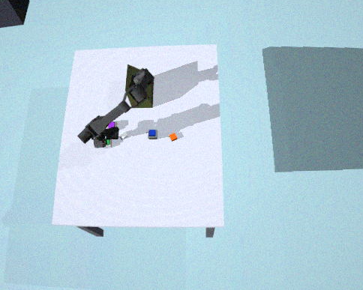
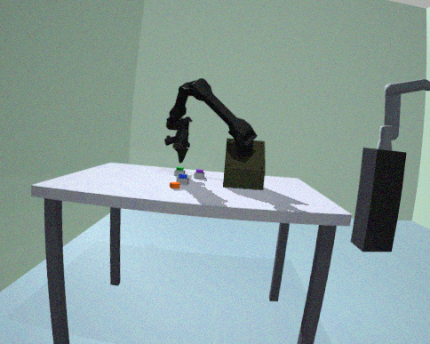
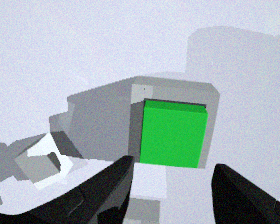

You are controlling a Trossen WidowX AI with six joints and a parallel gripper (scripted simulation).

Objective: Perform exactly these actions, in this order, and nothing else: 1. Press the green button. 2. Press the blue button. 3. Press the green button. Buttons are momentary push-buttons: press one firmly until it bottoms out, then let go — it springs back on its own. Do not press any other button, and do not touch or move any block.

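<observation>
Now: gripper tip 30 mm above the green button. From my gripper tip the other things lie so: purple button: 100 mm behind, 30 mm below, 20 mm to the left; white block: 90 mm to the left, 50 mm below, 40 mm behind; blue button: 250 mm to the left, 40 mm behind, 30 mm below.
</observation>
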